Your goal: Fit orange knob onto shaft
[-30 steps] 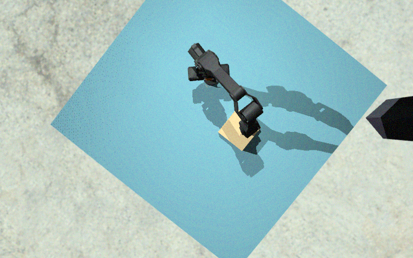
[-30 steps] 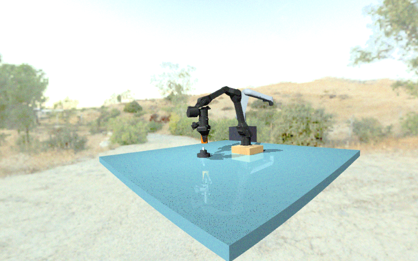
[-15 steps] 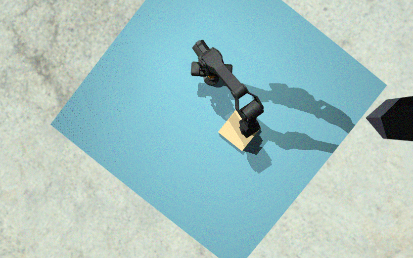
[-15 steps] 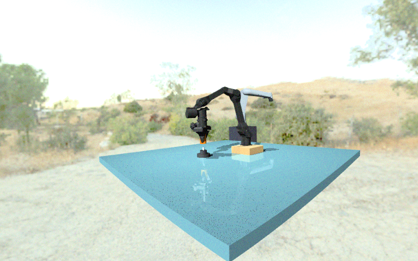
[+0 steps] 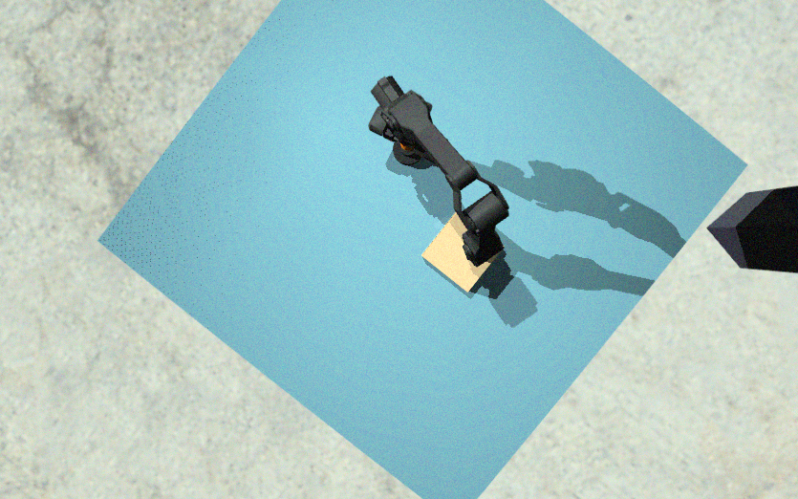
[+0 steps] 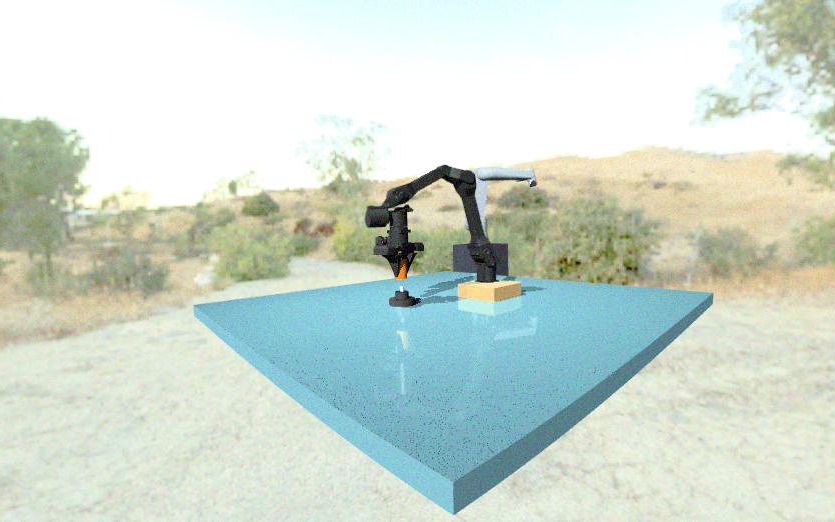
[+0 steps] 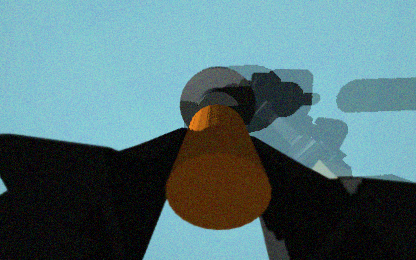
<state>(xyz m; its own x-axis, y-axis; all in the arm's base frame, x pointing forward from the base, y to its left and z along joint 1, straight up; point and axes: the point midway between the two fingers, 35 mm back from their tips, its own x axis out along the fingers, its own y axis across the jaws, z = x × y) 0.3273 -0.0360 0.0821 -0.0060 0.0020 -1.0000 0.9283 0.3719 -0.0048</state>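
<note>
Now: gripper tip 6 cm above the round dark pedestal. Round my gripper tip: orange knob (3 cm above).
</note>
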